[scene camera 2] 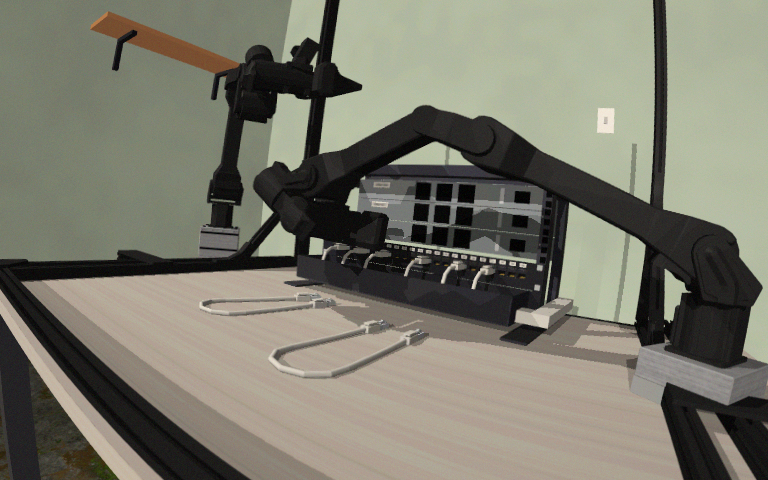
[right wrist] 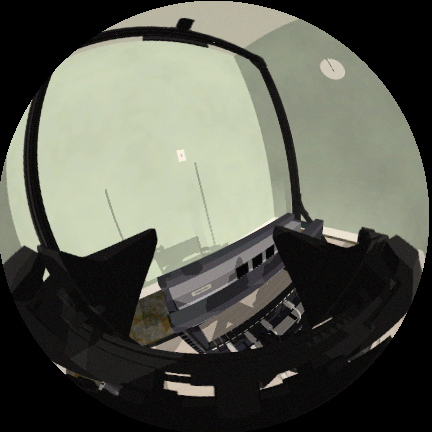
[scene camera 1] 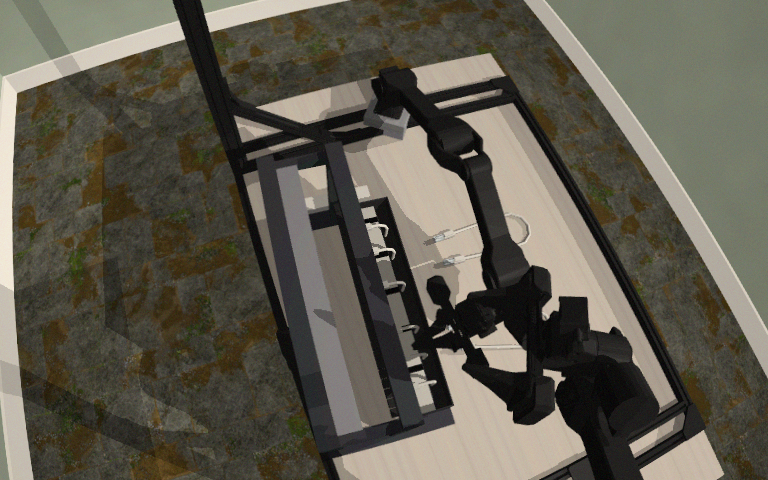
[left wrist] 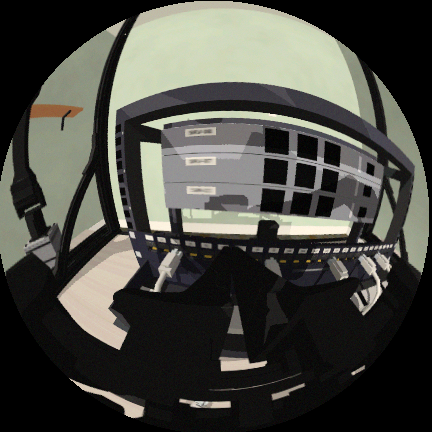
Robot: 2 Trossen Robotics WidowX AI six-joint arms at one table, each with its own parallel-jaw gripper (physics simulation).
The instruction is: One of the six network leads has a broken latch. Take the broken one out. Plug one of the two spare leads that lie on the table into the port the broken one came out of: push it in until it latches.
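Places are measured from the left arm's base along level axes (x right, y ahead, z up), in centimetres.
Pixels of known places: left gripper, between the fingertips: point(scene camera 2: 360, 231) point(right wrist: 257, 334) point(scene camera 1: 412, 347) point(left wrist: 229, 251); right gripper, between the fingertips: point(scene camera 2: 353, 88) point(right wrist: 215, 233) point(scene camera 1: 465, 329); left arm's base, origin of its link: point(scene camera 2: 705, 355) point(scene camera 1: 389, 106); right arm's base, origin of its link: point(scene camera 2: 221, 227) point(left wrist: 39, 233).
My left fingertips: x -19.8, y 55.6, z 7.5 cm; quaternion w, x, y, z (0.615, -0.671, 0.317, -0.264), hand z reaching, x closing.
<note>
Ahead of a thing's pixels: the offset from my left fingertips to its top centre. "spot": to the spot under its first point.
Six pale network leads are plugged in a row into the black patch panel {spot: dy -22.3, dx +7.8, dz -7.9 cm} point(scene camera 2: 449, 296) point(scene camera 1: 411, 267) at the foot of the rack. My left gripper point(scene camera 2: 376, 231) point(scene camera 1: 422, 339) point(left wrist: 229, 251) is shut on nothing. It hovers right at the panel, over the third lead {spot: dy -4.0, dx +2.7, dz -4.1 cm} point(scene camera 2: 378, 255) from the left in scene camera 2, and hides the middle leads in the left wrist view. One lead {dy +6.6, dx -1.1, dz -3.0 cm} point(left wrist: 169, 261) shows left of the fingers. Two spare leads point(scene camera 2: 330, 354) {spot: dy -9.2, dx -20.3, dz -12.5 cm} point(scene camera 2: 251, 305) lie looped on the table; one also shows in scene camera 1 point(scene camera 1: 449, 261). My right gripper point(right wrist: 215, 233) point(scene camera 2: 334, 71) is open and empty, high above the table.
The rack's frame point(scene camera 2: 554, 238) point(scene camera 1: 301, 305) holds grey server units point(scene camera 2: 392, 202) point(left wrist: 217, 160) above the panel. A white block point(scene camera 2: 545, 311) lies by the rack's right foot. A black overhead frame post point(scene camera 2: 316, 124) stands behind on the left.
</note>
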